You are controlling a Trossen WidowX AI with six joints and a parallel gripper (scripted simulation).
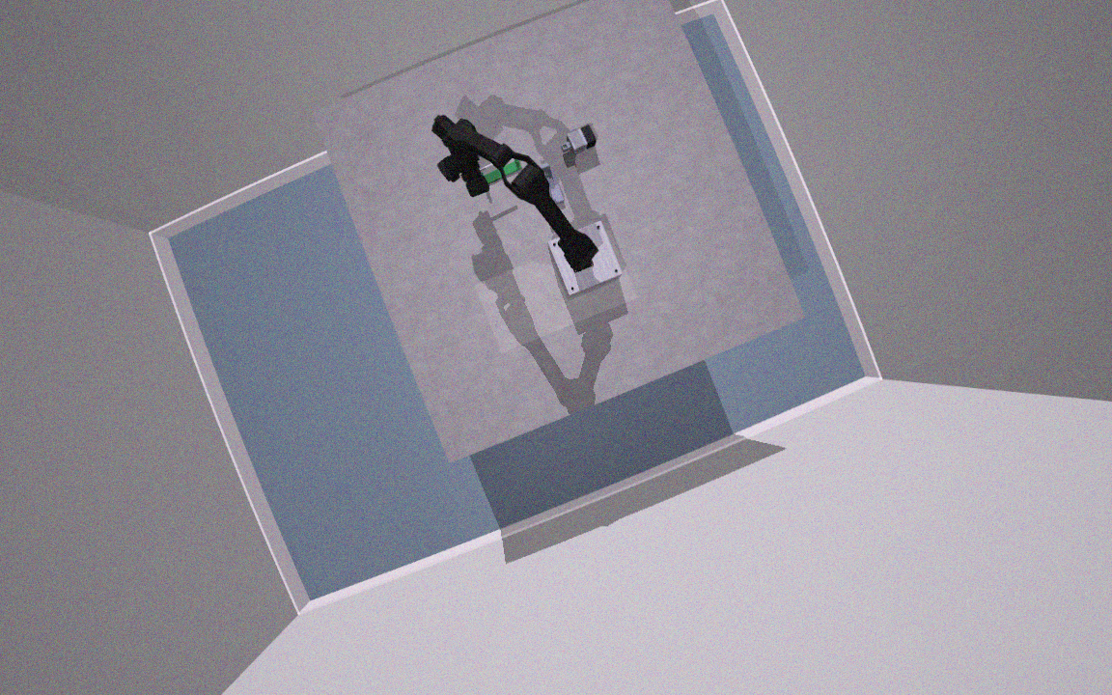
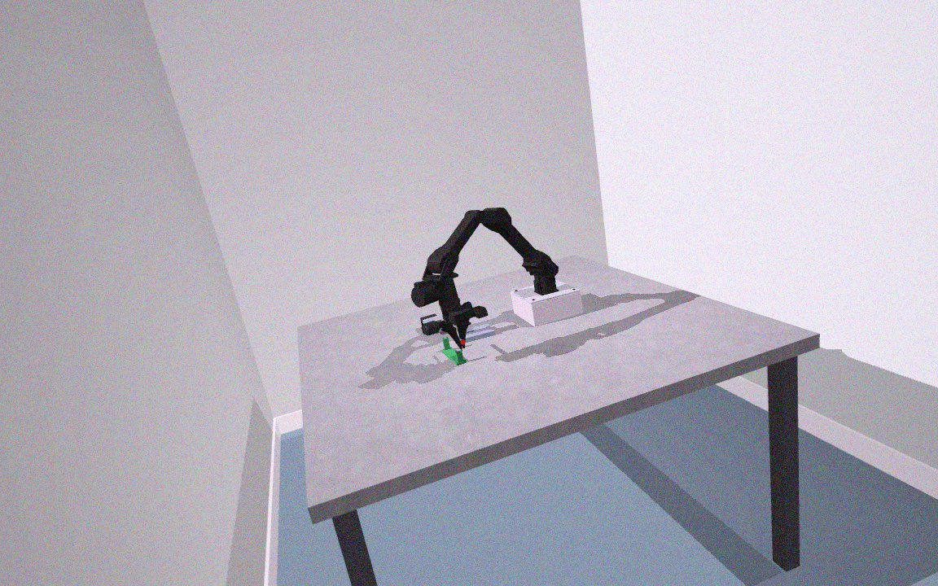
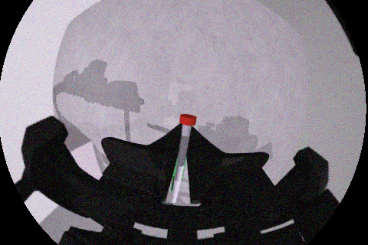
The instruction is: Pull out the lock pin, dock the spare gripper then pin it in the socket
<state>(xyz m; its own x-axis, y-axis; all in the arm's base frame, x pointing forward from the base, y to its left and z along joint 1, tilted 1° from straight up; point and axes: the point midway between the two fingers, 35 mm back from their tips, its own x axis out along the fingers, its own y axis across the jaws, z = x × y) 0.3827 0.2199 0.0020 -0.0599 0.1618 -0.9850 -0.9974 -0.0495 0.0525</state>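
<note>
My gripper tip is 100 mm to the left of the green cradle, 40 mm above it and 10 mm short of it. The rest, counted from my gripper tip: grey mount: 220 mm to the right, 90 mm behind, 10 mm below; spare gripper: 380 mm to the right, 40 mm below.
</note>
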